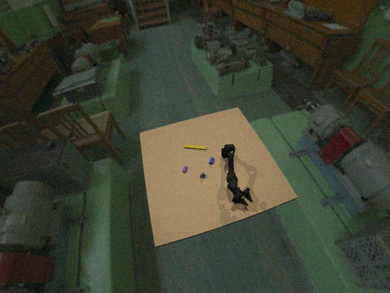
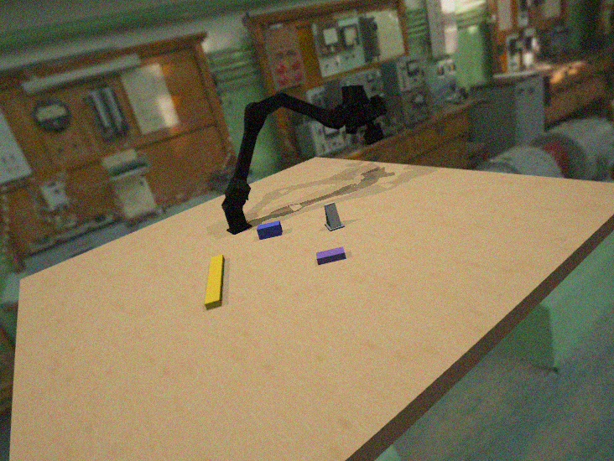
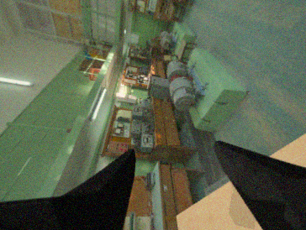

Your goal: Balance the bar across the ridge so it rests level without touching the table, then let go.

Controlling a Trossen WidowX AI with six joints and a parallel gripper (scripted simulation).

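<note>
My gripper tip is now 210 mm short of the yellow bar, 800 mm to the left of it and 190 mm above it. Also, from my gripper tip: blue block 110 mm ahead, 570 mm to the right, 180 mm below; purple block 390 mm ahead, 570 mm to the right, 190 mm below.
</note>
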